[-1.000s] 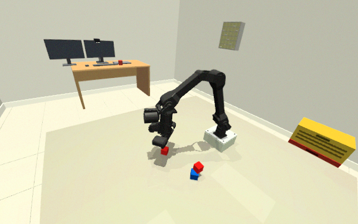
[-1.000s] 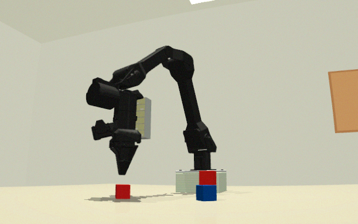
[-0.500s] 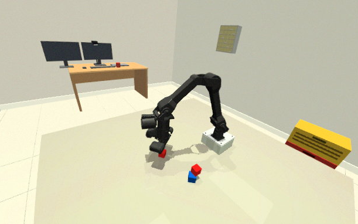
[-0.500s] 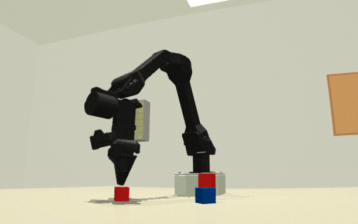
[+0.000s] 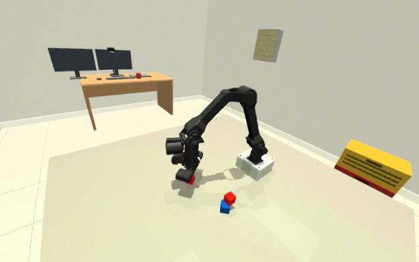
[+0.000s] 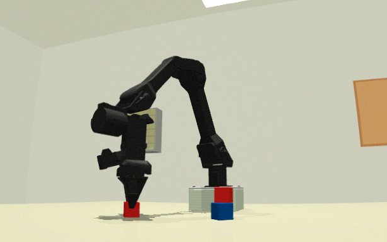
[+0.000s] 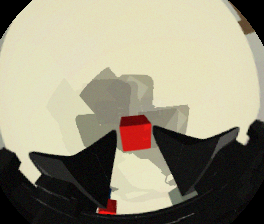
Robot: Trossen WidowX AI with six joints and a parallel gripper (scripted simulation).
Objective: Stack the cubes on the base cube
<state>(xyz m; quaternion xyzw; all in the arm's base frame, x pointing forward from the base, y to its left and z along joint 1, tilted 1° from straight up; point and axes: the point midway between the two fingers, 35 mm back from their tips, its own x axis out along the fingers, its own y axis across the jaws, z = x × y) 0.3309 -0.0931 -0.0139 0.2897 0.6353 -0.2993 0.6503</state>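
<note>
Now: the red cube 70 mm behind my gripper tip, 200 mm to the left of it and 30 mm above it. From my gripper tip the other things lie so: blue base cube 50 mm behind, 200 mm to the left.
</note>
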